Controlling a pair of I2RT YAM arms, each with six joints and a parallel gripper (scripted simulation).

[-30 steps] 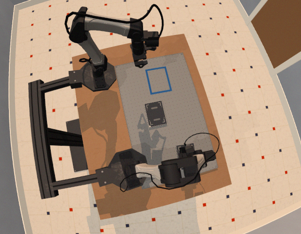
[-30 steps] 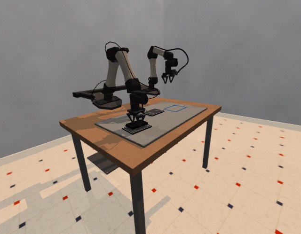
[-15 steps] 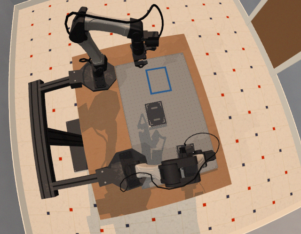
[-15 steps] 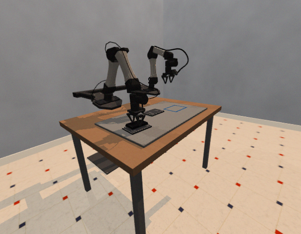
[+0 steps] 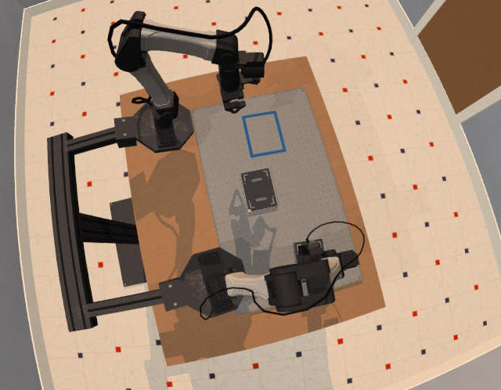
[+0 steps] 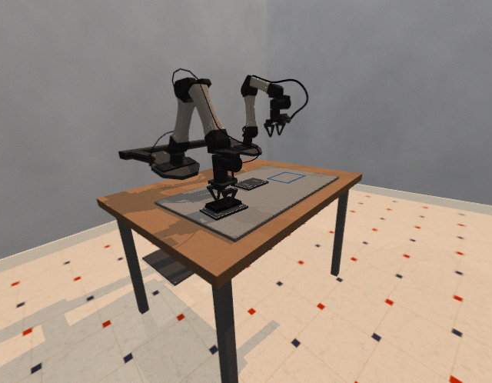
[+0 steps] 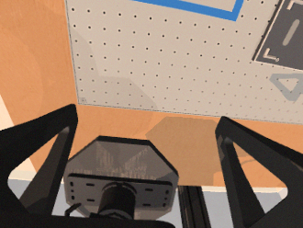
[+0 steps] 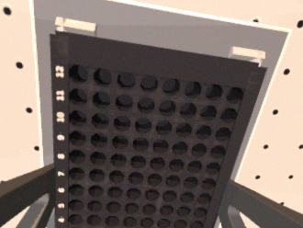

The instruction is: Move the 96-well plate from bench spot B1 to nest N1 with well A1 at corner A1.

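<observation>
Now: the nest N1 30 mm below my right hand. The rest, counted from my right hand: dark nest 340 mm to the left, 90 mm behind, 30 mm below; A1 label 70 mm behind, 60 mm to the right, 20 mm below; black 96-well plate 10 mm below.
</observation>
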